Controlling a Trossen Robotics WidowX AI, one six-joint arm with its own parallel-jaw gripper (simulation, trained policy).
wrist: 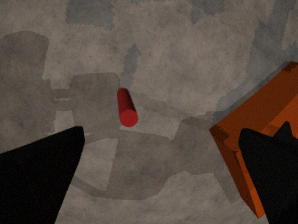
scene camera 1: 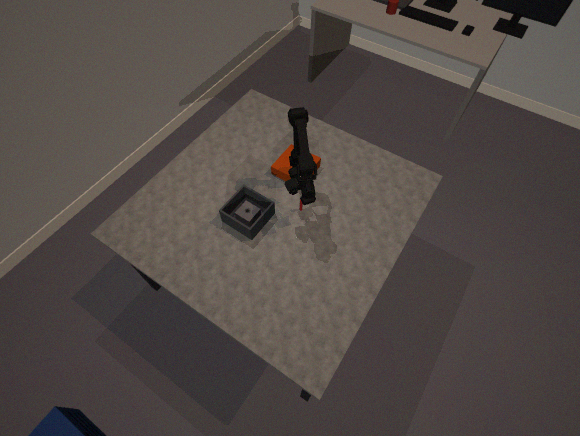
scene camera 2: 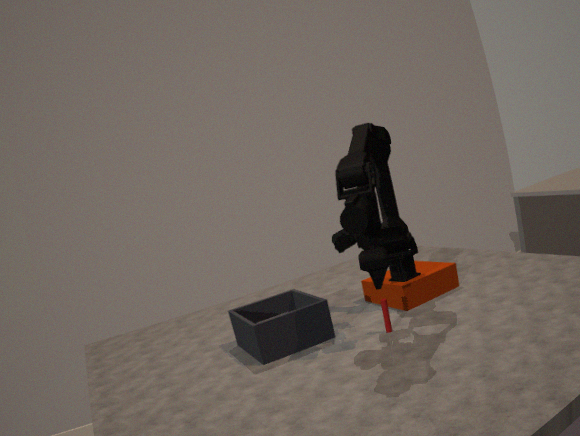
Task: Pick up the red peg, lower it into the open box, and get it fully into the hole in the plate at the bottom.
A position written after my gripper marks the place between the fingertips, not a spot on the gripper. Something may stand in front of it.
Observation:
I see my gripper (scene camera 2: 377, 279) and a dark grey box (scene camera 2: 307, 322).
The dark grey box shows as well in scene camera 1 (scene camera 1: 227, 212). My gripper is seen too in the wrist view (wrist: 163, 136). The wrist view does not show the dark grey box: it is out of frame.

